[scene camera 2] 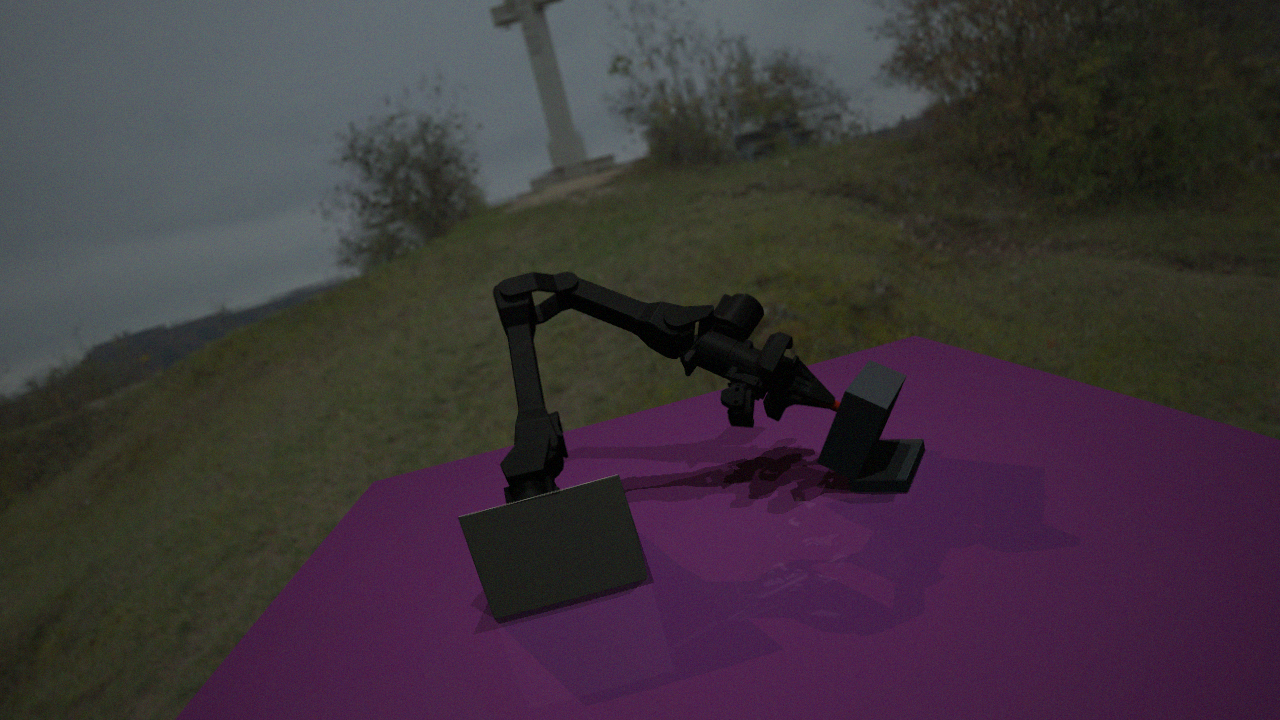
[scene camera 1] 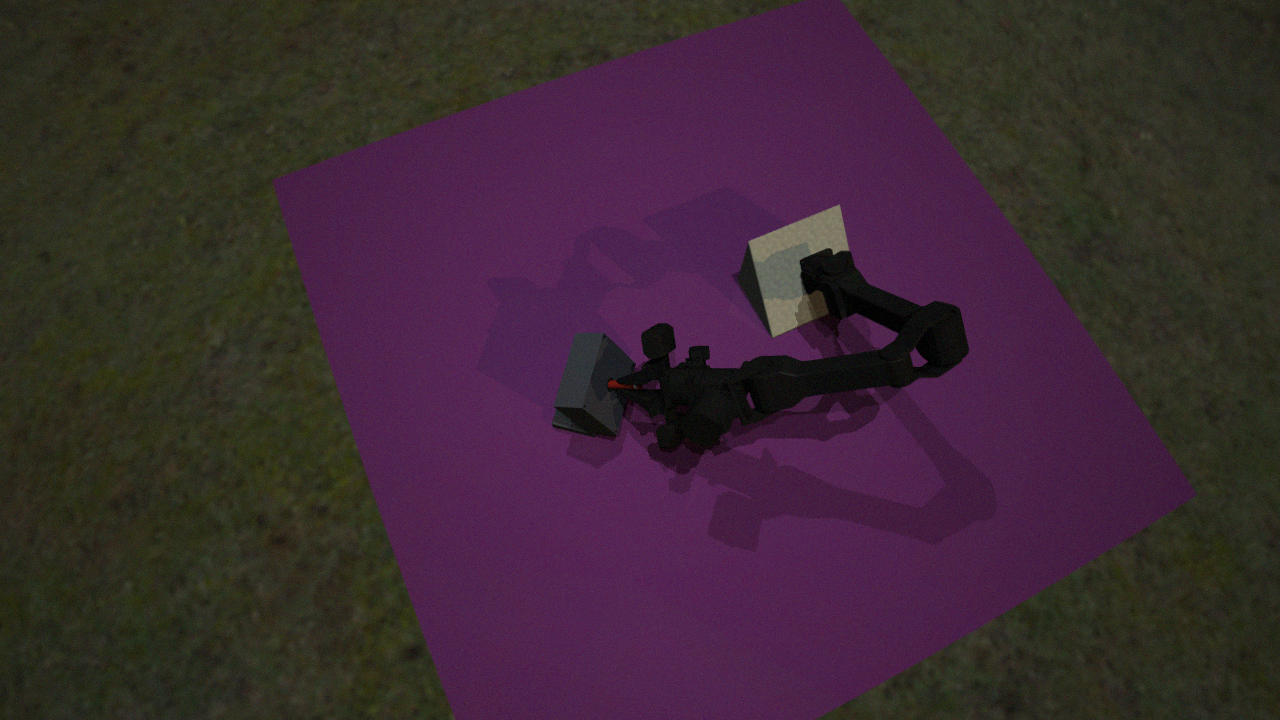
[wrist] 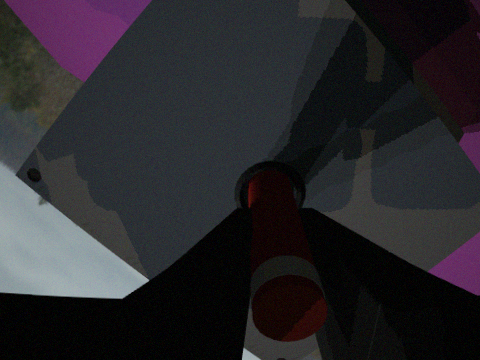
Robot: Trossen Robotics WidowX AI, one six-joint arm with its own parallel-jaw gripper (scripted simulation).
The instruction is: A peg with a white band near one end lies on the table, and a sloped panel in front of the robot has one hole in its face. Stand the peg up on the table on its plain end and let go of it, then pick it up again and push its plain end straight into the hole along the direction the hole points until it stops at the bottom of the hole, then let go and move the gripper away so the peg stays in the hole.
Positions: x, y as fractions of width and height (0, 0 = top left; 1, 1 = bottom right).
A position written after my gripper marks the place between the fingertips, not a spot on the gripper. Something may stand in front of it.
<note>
My gripper (scene camera 2: 0.65, 0.56) carries a red peg. Also in view: a grey sloped panel (scene camera 1: 0.46, 0.50) and a dark foot (scene camera 2: 0.70, 0.65).
My gripper also shows in scene camera 1 (scene camera 1: 0.48, 0.54) and in the wrist view (wrist: 0.57, 0.62). The grey sloped panel is seen too in scene camera 2 (scene camera 2: 0.68, 0.56).
</note>
